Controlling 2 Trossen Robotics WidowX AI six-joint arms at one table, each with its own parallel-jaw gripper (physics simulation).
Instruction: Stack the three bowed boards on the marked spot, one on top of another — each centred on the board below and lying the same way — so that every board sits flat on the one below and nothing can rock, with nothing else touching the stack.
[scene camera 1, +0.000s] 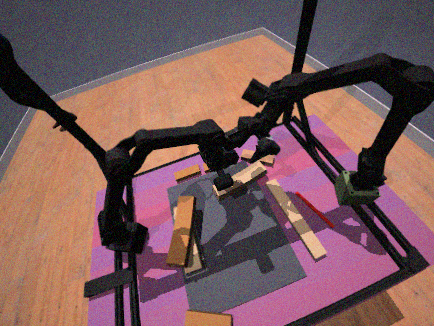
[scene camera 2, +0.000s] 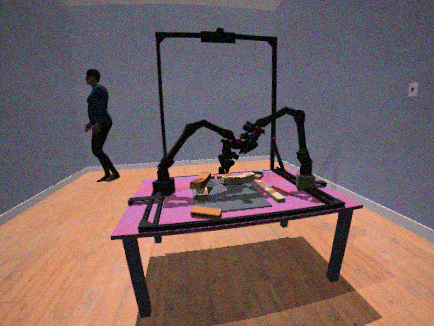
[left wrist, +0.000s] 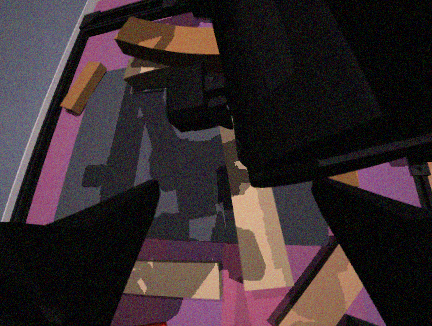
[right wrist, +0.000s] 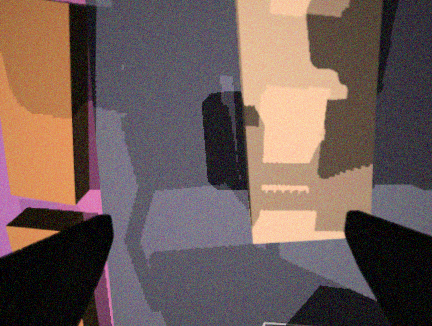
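Pixels of known places: left gripper, fingertip midpoint: (scene camera 1: 243, 155) (scene camera 2: 241, 154) (left wrist: 235, 185); right gripper, fingertip midpoint: (scene camera 1: 216, 177) (scene camera 2: 224, 171) (right wrist: 229, 224); left arm's base, link origin: (scene camera 1: 360, 182) (scene camera 2: 305, 174); right arm's base, link origin: (scene camera 1: 121, 235) (scene camera 2: 163, 180).
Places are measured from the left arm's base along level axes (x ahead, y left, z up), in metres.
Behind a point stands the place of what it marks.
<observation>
An orange bowed board (scene camera 1: 182, 231) @[x 0.613, y 0.213, z 0.002 m] (scene camera 2: 201, 180) @[x 0.599, y 0.246, z 0.005 m] (left wrist: 185, 41) @[x 0.615, y 0.172, z 0.002 m] lies askew over a pale bowed board (scene camera 1: 195, 262) @[x 0.562, y 0.300, z -0.044 m] (left wrist: 146, 76) @[x 0.561, y 0.262, z -0.051 m] at the mat's left side. A thin pale outline (left wrist: 150, 91) @[x 0.549, y 0.267, z -0.086 m] shows along the pale board's edge. Another pale bowed board (scene camera 1: 245, 178) @[x 0.409, y -0.028, z -0.045 m] (scene camera 2: 239, 178) @[x 0.421, y -0.003, z -0.053 m] (left wrist: 260, 240) @[x 0.382, y -0.063, z -0.043 m] (right wrist: 295, 135) @[x 0.488, y 0.003, z -0.043 m] lies alone toward the mat's back. My right gripper (scene camera 1: 223, 180) @[x 0.524, y -0.009, z -0.010 m] (right wrist: 229, 224) @[x 0.524, y -0.009, z -0.010 m] is open and empty above its left end; that board appears off-centre between the fingers. My left gripper (left wrist: 235, 185) @[x 0.412, y -0.034, z 0.110 m] is open and empty, high near its other end. The right arm hides part of the boards in the left wrist view.
A long pale plank (scene camera 1: 297, 220) @[x 0.216, y 0.125, z -0.070 m] (scene camera 2: 269, 191) @[x 0.219, y 0.149, z -0.071 m] and a red stick (scene camera 1: 315, 210) @[x 0.142, y 0.078, z -0.087 m] (scene camera 2: 282, 190) @[x 0.142, y 0.079, z -0.087 m] lie right of the grey mat (scene camera 1: 240, 292) @[x 0.410, y 0.367, z -0.086 m]. An orange block (scene camera 1: 209, 318) @[x 0.497, y 0.444, z -0.065 m] (scene camera 2: 206, 212) @[x 0.494, y 0.475, z -0.067 m] (left wrist: 84, 89) @[x 0.492, y 0.432, z -0.066 m] lies in front. Small orange blocks and pale pieces lie along the back.
</observation>
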